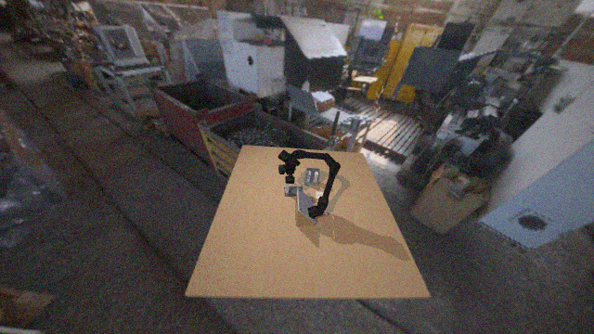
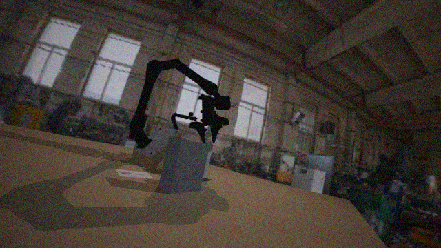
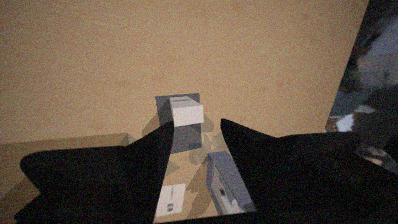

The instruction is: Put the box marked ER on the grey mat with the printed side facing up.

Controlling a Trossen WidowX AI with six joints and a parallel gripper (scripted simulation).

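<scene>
My gripper tip is 6 cm to the left of the grey mat and 15 cm above it. Round my gripper tip: paper: 6 cm behind, 28 cm to the right, 16 cm below.
</scene>
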